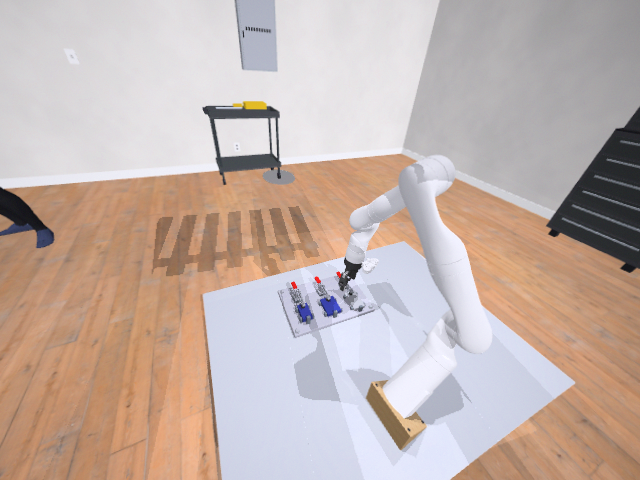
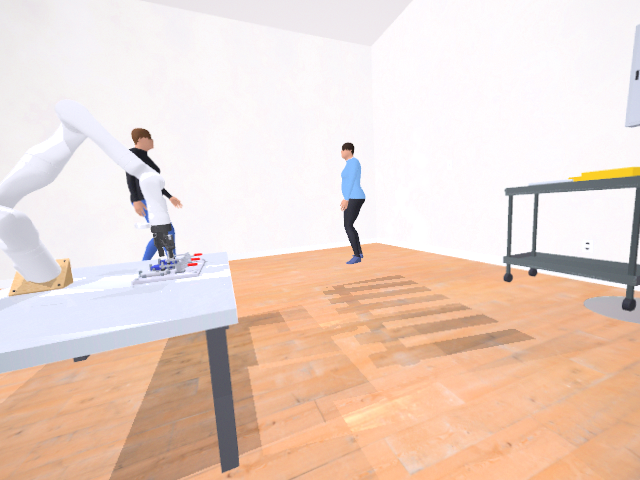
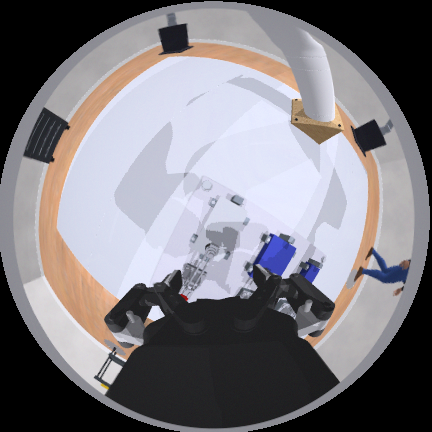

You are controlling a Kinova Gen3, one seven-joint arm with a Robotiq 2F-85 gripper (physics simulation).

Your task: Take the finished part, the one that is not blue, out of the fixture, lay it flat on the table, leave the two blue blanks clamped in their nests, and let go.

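Places are measured from the arm's base along level axes (x ahead, y left, z up), in centimetres.
Pixels of known places: gripper, fingertip midpoint: (image 1: 347, 284) (image 2: 166, 257) (image 3: 216, 275); arm's base, link origin: (image 1: 395, 400) (image 2: 45, 272) (image 3: 319, 111).
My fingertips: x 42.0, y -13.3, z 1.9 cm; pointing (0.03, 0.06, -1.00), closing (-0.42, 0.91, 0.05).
Observation:
Ahead of a thing's pixels: the offset from my fingertips to its top centre. "*": to the spot under its first point. Level surfaces: height alone.
The fixture plate (image 1: 315, 328) (image 3: 175, 235) lies on the table with three nests. Two blue blanks, one {dx -0.8, dy +20.7, dz -4.0 cm} (image 1: 303, 312) (image 3: 310, 272) at the far end and one {dx -2.7, dy +9.9, dz -4.5 cm} (image 1: 329, 305) (image 3: 275, 255) in the middle, sit in their nests beside their clamps. The pale finished part {dx -4.7, dy -1.0, dz -5.0 cm} (image 3: 229, 212) lies in the third nest, partly shaded and hard to tell from the plate. The tip of its toggle clamp {* dx +1.9, dy -2.3, dz -2.9 cm} (image 3: 195, 271) shows at the part's clamp-side end; whether it presses is unclear. My gripper (image 1: 342, 285) (image 2: 166, 254) (image 3: 216, 275) is open and empty, low over the third nest's clamp, its fingers either side of it.
Red clamp handles {dx +12.4, dy +18.9, dz -2.4 cm} (image 1: 294, 285) {dx +9.6, dy +8.2, dz -1.7 cm} (image 1: 317, 280) (image 2: 194, 259) stick out along the fixture's back side. The arm's wooden base block (image 1: 395, 415) (image 2: 41, 284) (image 3: 316, 125) stands on the table {dz -8.1 cm} (image 1: 258, 392) (image 2: 103, 320). A dark cart (image 1: 248, 163) and two people (image 2: 353, 180) (image 2: 135, 170) are away from the table.

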